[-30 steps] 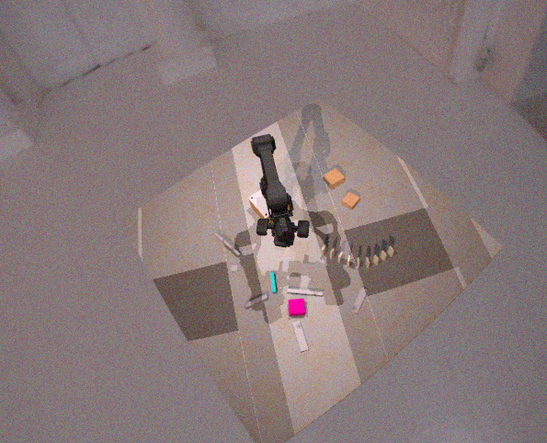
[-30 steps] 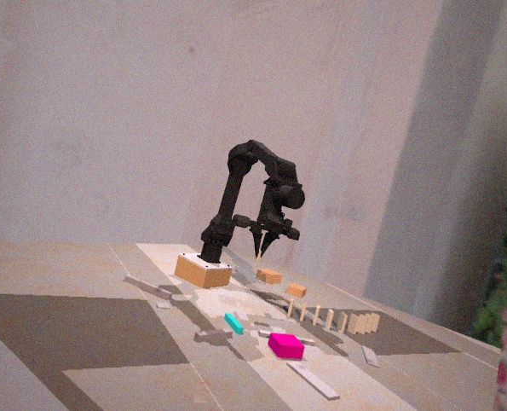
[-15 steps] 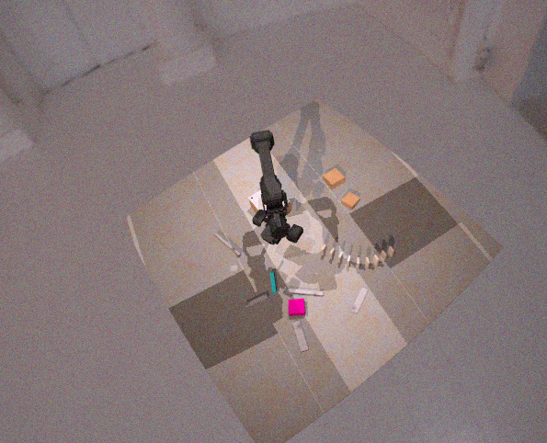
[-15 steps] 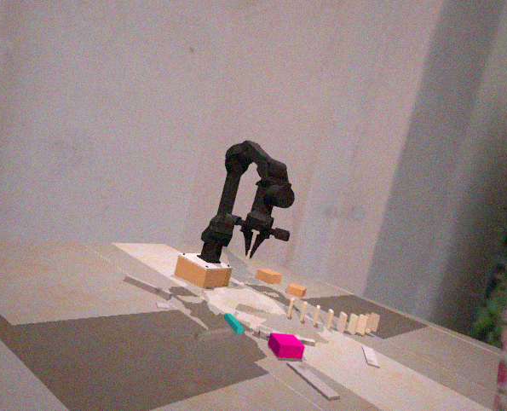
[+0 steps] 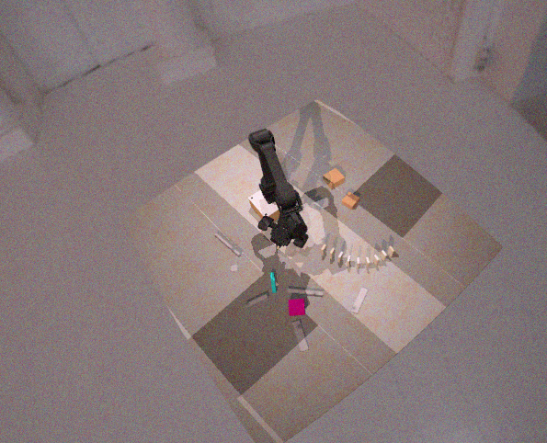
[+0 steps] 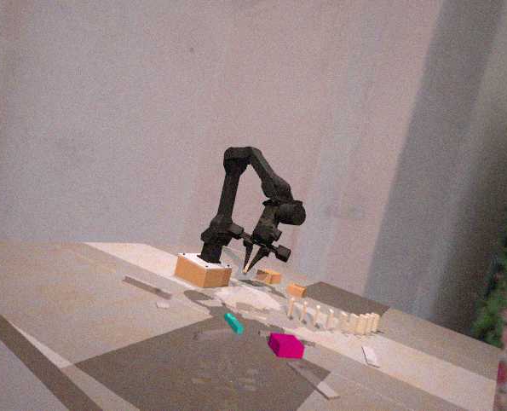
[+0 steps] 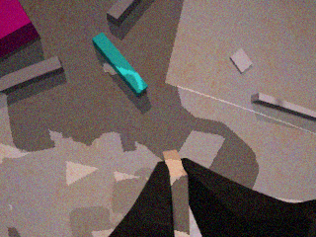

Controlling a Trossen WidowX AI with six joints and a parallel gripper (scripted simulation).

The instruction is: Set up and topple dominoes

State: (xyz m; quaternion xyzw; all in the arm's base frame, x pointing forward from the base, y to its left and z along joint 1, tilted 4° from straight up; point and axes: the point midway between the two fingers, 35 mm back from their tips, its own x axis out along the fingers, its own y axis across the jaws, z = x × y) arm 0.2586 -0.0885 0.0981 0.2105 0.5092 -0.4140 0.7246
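Right now the teal bar is 7 cm ahead of my gripper tip, 8 cm to the right of it and 11 cm below it. Round my gripper tip: magenta block: 22 cm ahead, 5 cm to the right, 10 cm below.
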